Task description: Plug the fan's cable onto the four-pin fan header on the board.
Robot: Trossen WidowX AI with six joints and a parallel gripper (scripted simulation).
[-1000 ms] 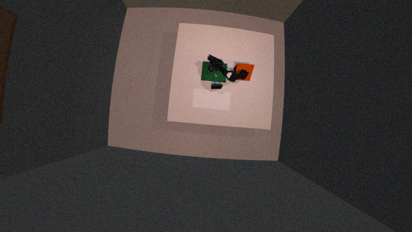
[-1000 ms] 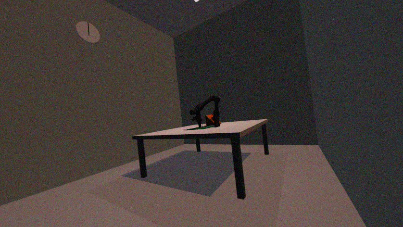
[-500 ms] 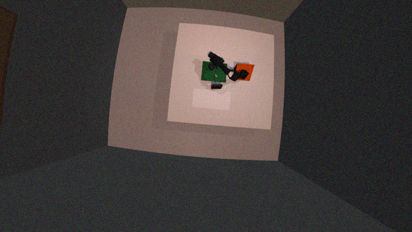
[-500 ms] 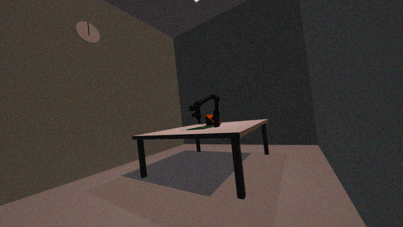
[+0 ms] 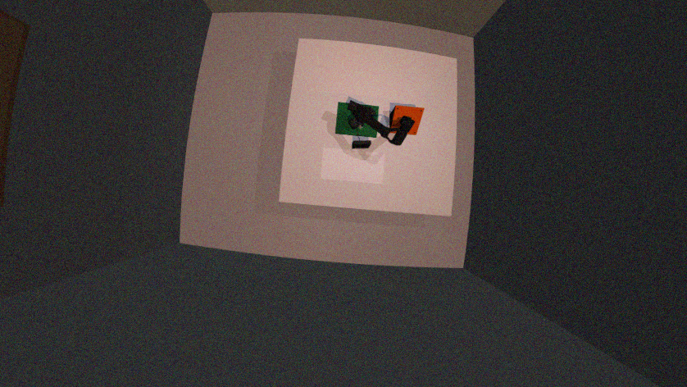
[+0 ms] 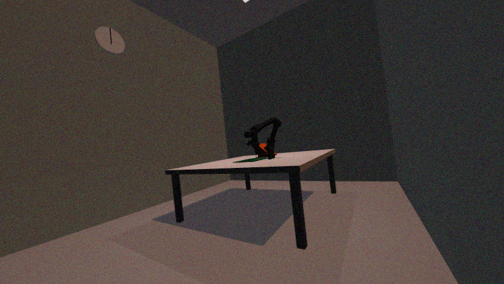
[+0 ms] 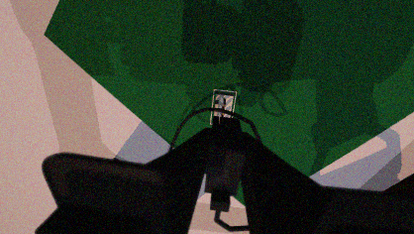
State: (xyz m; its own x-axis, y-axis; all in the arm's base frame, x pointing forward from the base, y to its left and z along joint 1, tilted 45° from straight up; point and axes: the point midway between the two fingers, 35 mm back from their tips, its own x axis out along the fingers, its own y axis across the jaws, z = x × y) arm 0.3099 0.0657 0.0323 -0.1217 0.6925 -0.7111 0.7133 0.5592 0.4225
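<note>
My gripper tip is 60 mm above the four-pin header. The rest, counted from my gripper tip: fan: 30 mm behind, 140 mm to the left, 10 mm below; green board: 20 mm ahead, 40 mm to the right, 80 mm below; dark fan plug: 10 mm behind, 10 mm to the left, 10 mm above.
</note>
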